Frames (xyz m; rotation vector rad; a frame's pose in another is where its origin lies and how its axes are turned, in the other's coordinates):
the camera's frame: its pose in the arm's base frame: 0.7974 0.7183 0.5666 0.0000 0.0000 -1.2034
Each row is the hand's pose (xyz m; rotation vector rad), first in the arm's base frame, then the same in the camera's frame.
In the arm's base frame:
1: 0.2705 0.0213 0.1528 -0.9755 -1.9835 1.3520
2: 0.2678 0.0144 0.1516 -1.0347 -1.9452 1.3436
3: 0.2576 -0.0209 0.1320 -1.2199 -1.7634 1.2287
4: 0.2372 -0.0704 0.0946 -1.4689 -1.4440 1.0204
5: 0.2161 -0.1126 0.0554 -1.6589 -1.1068 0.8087
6: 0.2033 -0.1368 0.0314 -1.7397 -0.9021 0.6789
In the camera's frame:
1: 0.4612 -0.7421 -0.4138 -0.3581 2.4588 -1.7185
2: 0.4667 -0.7471 -0.4150 -0.2805 2.4750 -1.7280
3: 0.4960 -0.7693 -0.4346 -0.0090 -2.5654 1.7947
4: 0.5349 -0.8061 -0.4720 -0.4597 -2.3616 1.6639
5: 0.5667 -0.8410 -0.5112 -0.8452 -2.1117 1.5100
6: 0.5846 -0.8616 -0.5352 -1.0384 -1.9434 1.4095

